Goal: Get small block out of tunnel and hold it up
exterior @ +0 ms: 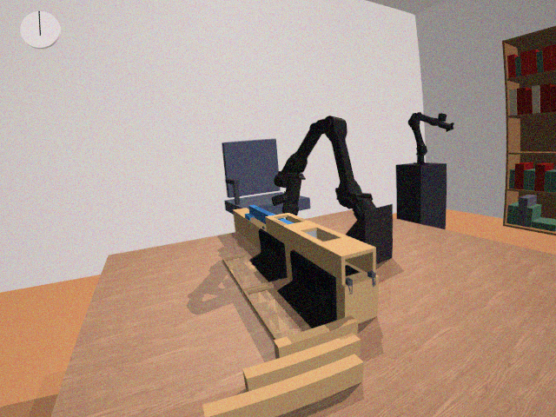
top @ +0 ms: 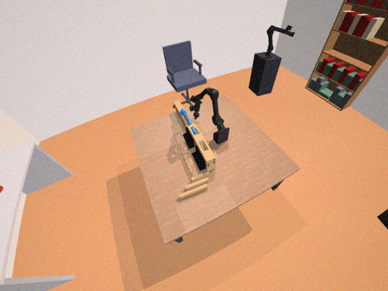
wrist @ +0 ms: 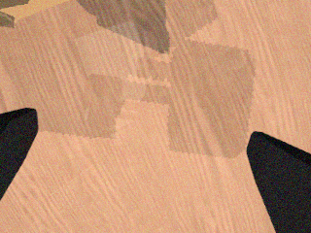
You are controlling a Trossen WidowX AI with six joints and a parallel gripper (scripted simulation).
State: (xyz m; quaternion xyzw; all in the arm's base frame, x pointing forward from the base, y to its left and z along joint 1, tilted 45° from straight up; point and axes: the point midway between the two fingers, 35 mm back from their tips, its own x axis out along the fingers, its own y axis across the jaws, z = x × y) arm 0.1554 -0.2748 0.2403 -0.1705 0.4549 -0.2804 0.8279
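Now: the tan covered tunnel 190 mm to the left of my gripper tip, 130 mm ahead of it and 20 mm above it. The rest, counted from my gripper tip: small red block: 380 mm to the left, 90 mm ahead, 60 mm above.
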